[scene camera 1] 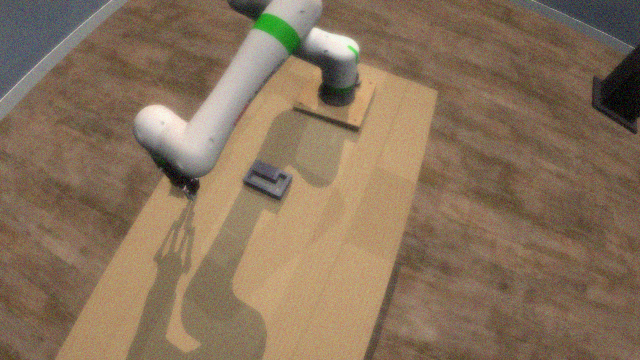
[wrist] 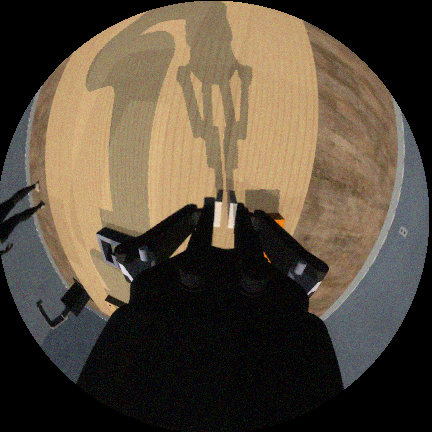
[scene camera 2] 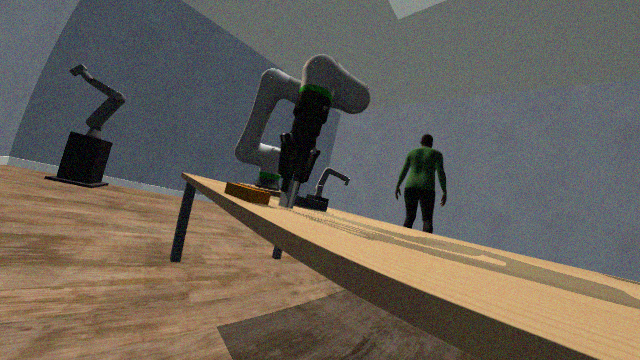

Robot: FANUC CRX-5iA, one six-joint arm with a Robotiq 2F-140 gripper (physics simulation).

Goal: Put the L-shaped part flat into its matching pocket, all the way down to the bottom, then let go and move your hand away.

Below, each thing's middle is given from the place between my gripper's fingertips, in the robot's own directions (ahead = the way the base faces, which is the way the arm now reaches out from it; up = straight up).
Scene:
Right now my hand is 19 cm past the grey pocket block (scene camera 1: 271,181), 18 cm to the right of it and 1 cm below it.

